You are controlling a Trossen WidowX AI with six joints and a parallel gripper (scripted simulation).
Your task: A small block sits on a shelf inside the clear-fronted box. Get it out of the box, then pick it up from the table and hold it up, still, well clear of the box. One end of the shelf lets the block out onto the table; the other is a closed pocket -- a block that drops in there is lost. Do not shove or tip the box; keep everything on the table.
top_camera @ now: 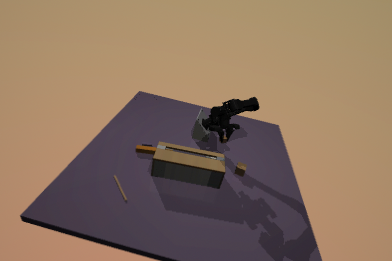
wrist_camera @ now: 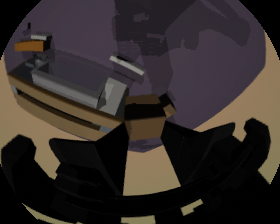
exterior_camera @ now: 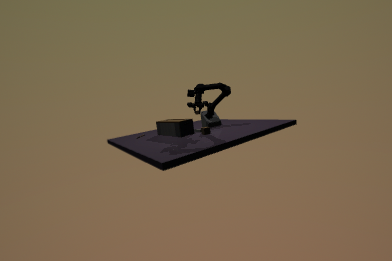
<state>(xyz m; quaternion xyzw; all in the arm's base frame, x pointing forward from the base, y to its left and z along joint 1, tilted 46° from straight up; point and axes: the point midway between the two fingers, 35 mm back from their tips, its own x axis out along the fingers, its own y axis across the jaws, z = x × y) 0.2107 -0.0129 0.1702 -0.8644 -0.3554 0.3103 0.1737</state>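
My gripper tip is 1 cm past the small brown block and 1 cm to the left of it. The rest, counted from my gripper tip: thin tan stick: 33 cm ahead, 50 cm to the right, 16 cm below; orange rod: 3 cm ahead, 40 cm to the right, 15 cm below.
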